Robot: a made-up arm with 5 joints. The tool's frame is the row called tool. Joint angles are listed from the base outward. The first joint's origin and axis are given. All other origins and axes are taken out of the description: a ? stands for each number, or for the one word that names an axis. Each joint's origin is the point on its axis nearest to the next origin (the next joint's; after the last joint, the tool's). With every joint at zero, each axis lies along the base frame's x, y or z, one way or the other. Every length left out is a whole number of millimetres.
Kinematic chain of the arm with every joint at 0, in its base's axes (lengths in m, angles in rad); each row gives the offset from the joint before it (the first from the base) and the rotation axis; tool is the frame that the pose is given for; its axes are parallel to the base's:
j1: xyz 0 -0.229 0.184 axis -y
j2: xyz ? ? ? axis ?
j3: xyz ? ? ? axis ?
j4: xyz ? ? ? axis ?
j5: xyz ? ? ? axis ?
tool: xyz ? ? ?
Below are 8 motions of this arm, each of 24 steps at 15 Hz.
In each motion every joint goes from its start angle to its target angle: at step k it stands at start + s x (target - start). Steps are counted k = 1, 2, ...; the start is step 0. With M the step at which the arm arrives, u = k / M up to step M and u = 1 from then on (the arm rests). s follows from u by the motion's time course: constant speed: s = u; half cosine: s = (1 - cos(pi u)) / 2; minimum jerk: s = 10 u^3 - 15 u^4 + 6 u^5.
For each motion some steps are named. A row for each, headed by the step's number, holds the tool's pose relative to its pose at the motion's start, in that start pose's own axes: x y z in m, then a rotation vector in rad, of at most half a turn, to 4 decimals.
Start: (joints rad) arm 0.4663 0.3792 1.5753 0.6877 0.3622
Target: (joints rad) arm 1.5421 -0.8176 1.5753 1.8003 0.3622
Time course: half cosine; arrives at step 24
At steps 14, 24:
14: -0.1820 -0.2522 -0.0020 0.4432 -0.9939 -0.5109
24: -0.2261 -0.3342 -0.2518 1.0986 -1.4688 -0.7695

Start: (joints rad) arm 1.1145 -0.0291 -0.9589 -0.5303 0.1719
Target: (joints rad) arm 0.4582 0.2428 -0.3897 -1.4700 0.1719
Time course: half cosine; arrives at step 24
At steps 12, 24:
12: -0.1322 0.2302 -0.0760 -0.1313 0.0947 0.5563
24: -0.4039 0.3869 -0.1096 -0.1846 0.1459 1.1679

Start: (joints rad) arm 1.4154 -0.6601 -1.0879 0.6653 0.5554
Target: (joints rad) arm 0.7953 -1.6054 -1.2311 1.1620 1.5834
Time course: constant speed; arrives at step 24
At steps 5, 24:
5: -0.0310 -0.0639 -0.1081 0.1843 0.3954 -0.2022
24: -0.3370 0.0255 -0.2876 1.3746 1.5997 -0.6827

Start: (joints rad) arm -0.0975 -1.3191 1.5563 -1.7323 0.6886
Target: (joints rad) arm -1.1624 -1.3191 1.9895 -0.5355 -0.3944
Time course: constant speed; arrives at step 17
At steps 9, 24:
9: -0.1742 -0.0190 0.0398 -0.0324 -0.6387 -0.1133
24: -0.4165 -0.1051 0.0605 -0.0013 -1.3116 -0.1992

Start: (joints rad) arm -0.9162 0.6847 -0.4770 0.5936 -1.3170
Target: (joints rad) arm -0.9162 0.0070 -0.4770 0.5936 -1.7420
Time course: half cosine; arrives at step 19
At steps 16, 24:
16: -0.0241 -0.0129 0.0881 -0.5524 -0.2232 -0.2729
24: -0.0253 -0.0105 0.0932 -0.5915 -0.2357 -0.2829

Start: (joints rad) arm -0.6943 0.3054 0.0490 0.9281 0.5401
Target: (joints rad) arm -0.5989 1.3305 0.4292 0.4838 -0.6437
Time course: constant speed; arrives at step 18
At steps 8, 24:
8: -0.0425 0.1771 0.1336 -0.0075 -0.6148 0.6866
24: -0.2416 0.2042 0.2081 0.5312 -1.1439 1.5384

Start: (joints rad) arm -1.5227 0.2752 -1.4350 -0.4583 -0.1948
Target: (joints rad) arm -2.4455 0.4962 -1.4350 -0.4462 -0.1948
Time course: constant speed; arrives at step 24
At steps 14, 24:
14: -0.1347 0.0924 -0.1575 0.1668 0.5003 0.1587
24: -0.2755 0.1675 -0.1991 0.2993 0.8384 0.3090

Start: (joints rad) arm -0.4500 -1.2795 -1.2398 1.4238 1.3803
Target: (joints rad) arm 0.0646 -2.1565 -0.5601 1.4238 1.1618
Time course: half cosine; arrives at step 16
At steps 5, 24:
5: 0.0292 0.0516 -0.0699 0.0176 0.1475 0.2041
24: -0.0312 0.1511 -0.3406 0.3149 0.7114 0.6092

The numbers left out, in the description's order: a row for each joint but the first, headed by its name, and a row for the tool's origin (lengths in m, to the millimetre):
j2: xyz 0.017 0 -0.136, axis +z
j3: xyz -0.108 0.081 0, axis -y
j4: xyz -0.15 0 0.022, axis -z
j5: xyz 0.226 0.01 0, axis +y
tool: xyz 0.206 0 -0.006

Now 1 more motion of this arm.
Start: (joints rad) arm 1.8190 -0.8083 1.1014 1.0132 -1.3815
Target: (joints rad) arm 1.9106 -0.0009 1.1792 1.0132 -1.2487
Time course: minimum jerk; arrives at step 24
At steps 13, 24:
13: -0.0788 -0.0436 -0.1447 0.2402 0.3965 -0.2579
24: -0.1709 -0.0372 -0.2315 0.4310 0.6797 -0.4413

